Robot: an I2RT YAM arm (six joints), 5 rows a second.
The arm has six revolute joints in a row. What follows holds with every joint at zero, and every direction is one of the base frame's.
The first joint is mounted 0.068 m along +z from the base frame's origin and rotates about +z.
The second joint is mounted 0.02 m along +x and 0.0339 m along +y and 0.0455 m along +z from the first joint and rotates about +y.
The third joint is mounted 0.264 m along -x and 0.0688 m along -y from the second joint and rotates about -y.
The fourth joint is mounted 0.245 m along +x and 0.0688 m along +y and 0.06 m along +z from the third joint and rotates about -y.
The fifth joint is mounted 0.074 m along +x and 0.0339 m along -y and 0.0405 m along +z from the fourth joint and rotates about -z.
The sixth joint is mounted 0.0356 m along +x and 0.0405 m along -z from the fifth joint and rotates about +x.
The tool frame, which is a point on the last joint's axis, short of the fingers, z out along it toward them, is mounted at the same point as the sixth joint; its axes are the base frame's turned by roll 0, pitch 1.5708 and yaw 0 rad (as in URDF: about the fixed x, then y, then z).
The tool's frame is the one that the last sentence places.
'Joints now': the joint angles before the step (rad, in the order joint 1, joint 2, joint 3, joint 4, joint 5, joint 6). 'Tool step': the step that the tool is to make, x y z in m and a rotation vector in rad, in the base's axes. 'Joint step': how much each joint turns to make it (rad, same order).
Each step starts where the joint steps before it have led.
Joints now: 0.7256, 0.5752, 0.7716, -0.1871, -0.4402, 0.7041
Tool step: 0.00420, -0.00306, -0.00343, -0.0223, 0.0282, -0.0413
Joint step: -0.0367, 0.0031, 0.0015, -0.0337, 0.0045, 0.0016
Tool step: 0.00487, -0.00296, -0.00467, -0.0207, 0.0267, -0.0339
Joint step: -0.0415, 0.0046, -0.0046, -0.0246, -0.0076, 0.0000
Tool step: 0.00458, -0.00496, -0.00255, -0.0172, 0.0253, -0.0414
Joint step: -0.0520, 0.0030, 0.0031, -0.0306, -0.0107, -0.0001
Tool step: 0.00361, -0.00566, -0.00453, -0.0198, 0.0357, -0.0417
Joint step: -0.0523, -0.0014, -0.0015, -0.0400, -0.0109, 0.0015
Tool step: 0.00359, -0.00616, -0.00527, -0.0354, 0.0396, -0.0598
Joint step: -0.0506, 0.0015, 0.0030, -0.0582, 0.0109, -0.0107
